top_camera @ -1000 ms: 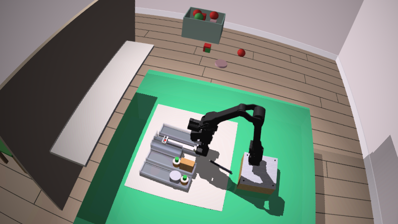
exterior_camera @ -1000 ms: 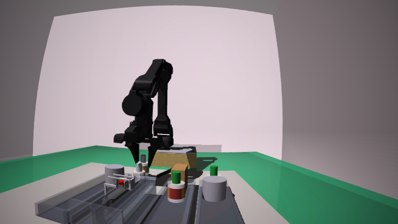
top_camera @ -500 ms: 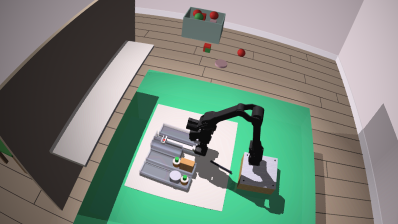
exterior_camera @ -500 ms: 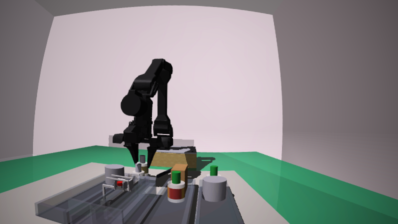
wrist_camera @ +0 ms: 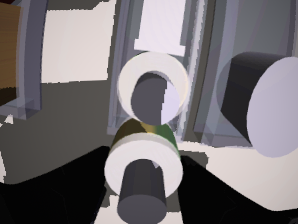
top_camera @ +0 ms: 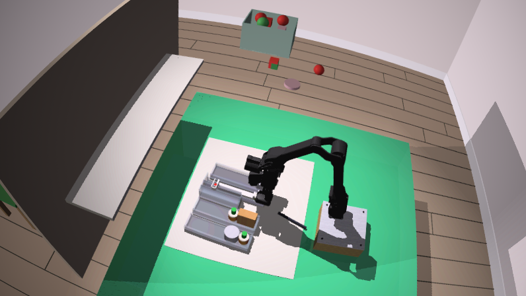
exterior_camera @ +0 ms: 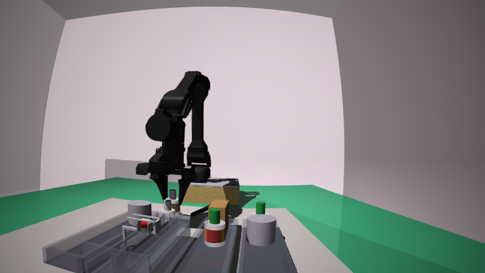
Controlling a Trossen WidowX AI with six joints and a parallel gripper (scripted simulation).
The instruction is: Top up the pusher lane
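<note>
My gripper tip is now 12 cm to the right of the brown box, 6 cm short of it and 1 cm above it. Also, from my gripper tip: red mark (22 cm ahead, 2 cm above); black stick (13 cm behind, 7 cm to the left, 4 cm below).
</note>
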